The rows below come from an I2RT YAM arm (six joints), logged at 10 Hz.
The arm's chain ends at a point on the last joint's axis. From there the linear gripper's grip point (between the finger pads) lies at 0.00 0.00 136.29 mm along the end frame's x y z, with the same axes.
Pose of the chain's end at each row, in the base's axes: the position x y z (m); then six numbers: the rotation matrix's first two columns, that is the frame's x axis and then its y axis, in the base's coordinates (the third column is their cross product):
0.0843 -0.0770 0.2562 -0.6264 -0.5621 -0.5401 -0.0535 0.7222 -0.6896
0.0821 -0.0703 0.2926 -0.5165 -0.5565 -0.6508 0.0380 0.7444 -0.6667
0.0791 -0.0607 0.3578 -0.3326 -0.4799 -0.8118 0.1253 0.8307 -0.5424
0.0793 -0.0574 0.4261 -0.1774 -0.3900 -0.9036 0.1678 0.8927 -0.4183
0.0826 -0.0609 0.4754 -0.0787 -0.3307 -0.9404 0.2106 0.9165 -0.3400
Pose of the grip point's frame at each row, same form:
0.1903 -0.1319 0.1904 -0.6264 -0.5621 -0.5401 -0.0535 0.7222 -0.6896
0.1987 -0.1206 0.2431 -0.5165 -0.5565 -0.6508 0.0380 0.7444 -0.6667
0.2065 -0.0992 0.3283 -0.3326 -0.4799 -0.8118 0.1253 0.8307 -0.5424
0.2115 -0.0882 0.4134 -0.1774 -0.3900 -0.9036 0.1678 0.8927 -0.4183
0.2154 -0.0915 0.4751 -0.0787 -0.3307 -0.9404 0.2106 0.9165 -0.3400

